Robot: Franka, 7 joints.
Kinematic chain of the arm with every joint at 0, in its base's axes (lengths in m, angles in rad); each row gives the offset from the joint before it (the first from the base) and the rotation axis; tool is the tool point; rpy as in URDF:
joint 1: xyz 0 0 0.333 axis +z
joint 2: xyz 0 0 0 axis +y
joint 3: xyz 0 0 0.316 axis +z
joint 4: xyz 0.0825 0 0 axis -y
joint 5: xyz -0.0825 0 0.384 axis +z
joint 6: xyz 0 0 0 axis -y
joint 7: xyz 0.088 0 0 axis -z
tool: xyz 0 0 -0.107 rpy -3.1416 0 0
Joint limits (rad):
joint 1: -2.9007..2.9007
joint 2: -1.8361..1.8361
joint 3: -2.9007..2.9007
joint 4: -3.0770..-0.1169
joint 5: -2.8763..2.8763
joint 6: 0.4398..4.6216
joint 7: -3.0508..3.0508
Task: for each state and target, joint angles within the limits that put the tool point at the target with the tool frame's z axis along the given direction. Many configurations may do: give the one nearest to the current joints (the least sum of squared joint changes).
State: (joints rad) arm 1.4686 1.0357 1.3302 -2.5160 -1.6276 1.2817 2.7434
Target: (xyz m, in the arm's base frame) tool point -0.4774 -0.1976 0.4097 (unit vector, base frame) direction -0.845 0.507 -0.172
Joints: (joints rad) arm 2.0303 0.7401 1.8052 -2.3804 -2.1554 1.4984 2.7434
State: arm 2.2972 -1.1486 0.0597 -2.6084 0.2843 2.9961 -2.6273
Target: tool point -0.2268 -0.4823 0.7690 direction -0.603 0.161 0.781
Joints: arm 1.8479 -1.7449 0.6226 -1.8478 0.1007 2.9504 -2.6273
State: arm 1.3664 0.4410 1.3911 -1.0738 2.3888 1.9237 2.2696
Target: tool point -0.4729 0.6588 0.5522 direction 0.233 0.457 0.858
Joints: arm 1.8762 1.2635 1.2660 -0.6436 2.5307 1.7248 2.2696
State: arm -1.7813 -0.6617 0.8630 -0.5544 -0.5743 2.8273 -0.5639
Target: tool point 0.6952 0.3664 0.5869 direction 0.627 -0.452 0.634
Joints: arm -2.0674 -1.4093 1.2531 -0.9477 -0.6022 2.4296 -0.5639
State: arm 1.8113 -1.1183 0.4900 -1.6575 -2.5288 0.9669 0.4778
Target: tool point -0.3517 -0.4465 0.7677 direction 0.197 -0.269 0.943
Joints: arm 2.0515 -1.0693 1.1995 -1.6916 -2.4412 1.6758 0.4778
